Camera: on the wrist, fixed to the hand. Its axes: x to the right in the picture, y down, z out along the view.
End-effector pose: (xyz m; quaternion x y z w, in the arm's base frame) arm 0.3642 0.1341 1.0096 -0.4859 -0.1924 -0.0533 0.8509
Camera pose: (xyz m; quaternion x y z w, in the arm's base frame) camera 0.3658 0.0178 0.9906 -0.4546 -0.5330 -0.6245 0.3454
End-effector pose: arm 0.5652 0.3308 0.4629 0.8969 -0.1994 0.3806 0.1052
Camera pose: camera 0.5053 0.4125 0.5230 0.7283 0.3546 0.0170 0.5861
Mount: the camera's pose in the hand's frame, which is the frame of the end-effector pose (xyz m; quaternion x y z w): -0.0169 -0.0449 -0.1076 -0.3107 -0.1078 -0.6845 0.6506
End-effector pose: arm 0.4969 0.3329 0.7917 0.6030 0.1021 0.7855 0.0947
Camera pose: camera 0.3983 0.3665 0.7366 0.3777 0.2249 0.4129 0.7976
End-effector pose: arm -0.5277 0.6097 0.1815 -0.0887 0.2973 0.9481 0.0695
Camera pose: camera -0.4893 0.5829 0.0734 -0.1806 -0.1694 0.6712 0.6987
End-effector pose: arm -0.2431 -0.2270 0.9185 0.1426 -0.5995 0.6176 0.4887
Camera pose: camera -0.1561 -0.1485 0.9067 0.4179 -0.5370 -0.1343 0.7204
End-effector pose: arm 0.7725 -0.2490 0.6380 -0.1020 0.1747 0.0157 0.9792
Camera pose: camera 0.7232 -0.3149 0.5538 -0.4885 -0.0666 -0.5948 0.6350
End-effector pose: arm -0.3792 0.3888 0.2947 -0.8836 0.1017 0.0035 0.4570
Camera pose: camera -0.3969 0.3300 0.3953 -0.7861 -0.5890 -0.1837 0.0361
